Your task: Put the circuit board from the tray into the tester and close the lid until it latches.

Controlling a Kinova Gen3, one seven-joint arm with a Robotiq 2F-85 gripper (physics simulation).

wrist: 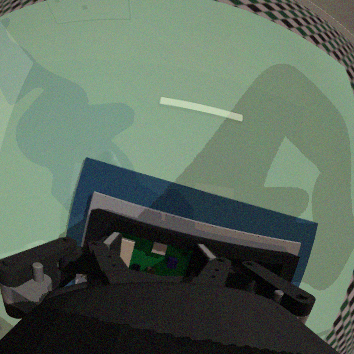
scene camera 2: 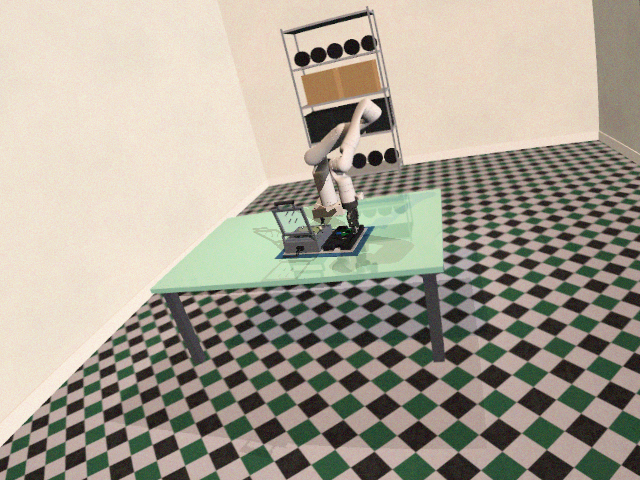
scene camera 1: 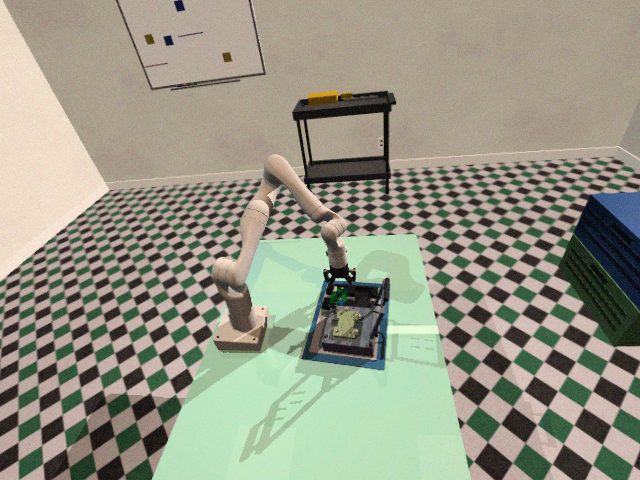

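Where they show: gripper, fingertip midpoint: (wrist: 156,249) (scene camera 2: 356,230) (scene camera 1: 341,287); arm's base at its link origin: (scene camera 2: 329,202) (scene camera 1: 245,322).
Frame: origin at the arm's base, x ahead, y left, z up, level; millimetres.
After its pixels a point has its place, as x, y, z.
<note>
The green circuit board (scene camera 1: 339,296) @(380, 118, -36) (scene camera 2: 343,233) @(389, 102, -37) (wrist: 159,261) @(396, 153, -38) lies in the black tray (scene camera 1: 364,295) @(486, 112, -40) (scene camera 2: 338,244) @(500, 87, -41) (wrist: 245,248) @(477, 163, -34). My gripper (scene camera 1: 340,288) @(393, 167, -31) (scene camera 2: 355,227) @(393, 167, -31) (wrist: 156,249) @(393, 167, -31) is open and empty. It points down low over the tray, with one fingertip at each side of the board in the wrist view. The gripper body hides the board's near part there, and I cannot tell whether the fingers touch it. The grey tester (scene camera 1: 345,345) @(385, -147, 0) (scene camera 2: 300,244) @(500, -84, -10) stands beside the tray, with a yellow-green plate (scene camera 1: 346,323) @(397, -61, 11) on top. Its clear, dark-framed lid (scene camera 1: 386,290) @(536, -107, 217) (scene camera 2: 279,223) @(500, -153, 108) stands up, open.
Tray and tester stand on a blue mat (scene camera 1: 341,360) @(364, -170, -56) (wrist: 250,218) @(492, 190, -56) on the green table (scene camera 1: 310,423) @(250, -377, -58) (scene camera 2: 222,266) @(503, -497, -58). The arm's base (scene camera 1: 240,335) @(-12, -60, -2) is left of the mat in scene camera 1. The raised lid is the tall thing beside the tester. A black cart (scene camera 1: 343,110) stands beyond the table.
</note>
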